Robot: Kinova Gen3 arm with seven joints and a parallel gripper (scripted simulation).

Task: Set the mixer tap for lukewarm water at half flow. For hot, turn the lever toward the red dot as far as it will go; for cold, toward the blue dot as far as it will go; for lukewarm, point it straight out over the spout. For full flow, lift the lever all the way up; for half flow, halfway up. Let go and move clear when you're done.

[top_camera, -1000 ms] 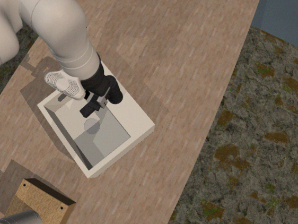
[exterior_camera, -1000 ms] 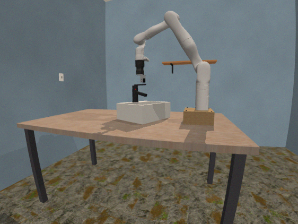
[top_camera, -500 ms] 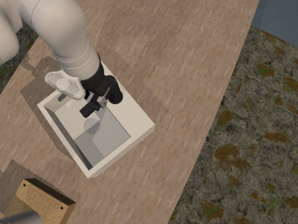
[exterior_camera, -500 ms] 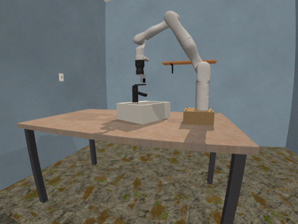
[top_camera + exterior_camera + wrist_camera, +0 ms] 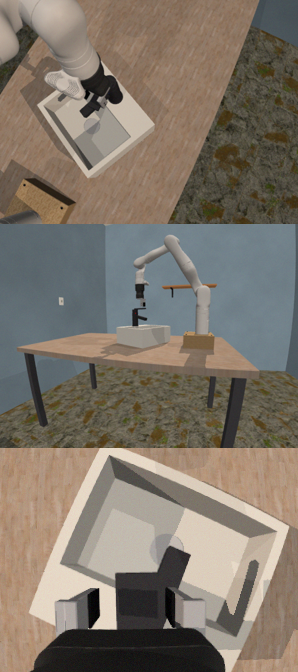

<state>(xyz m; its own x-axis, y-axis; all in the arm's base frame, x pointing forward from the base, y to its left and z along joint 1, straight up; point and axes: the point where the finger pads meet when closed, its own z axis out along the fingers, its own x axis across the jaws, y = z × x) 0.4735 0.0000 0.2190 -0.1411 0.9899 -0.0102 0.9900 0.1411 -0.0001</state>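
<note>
The lever lies 40 mm below my hand, 20 mm ahead of it and 10 mm to the left of it. The rest, counted from my hand: white sink basin: 270 mm below, 40 mm to the left, 40 mm behind; then black mixer tap: 80 mm below, 50 mm ahead, 20 mm to the left.
</note>
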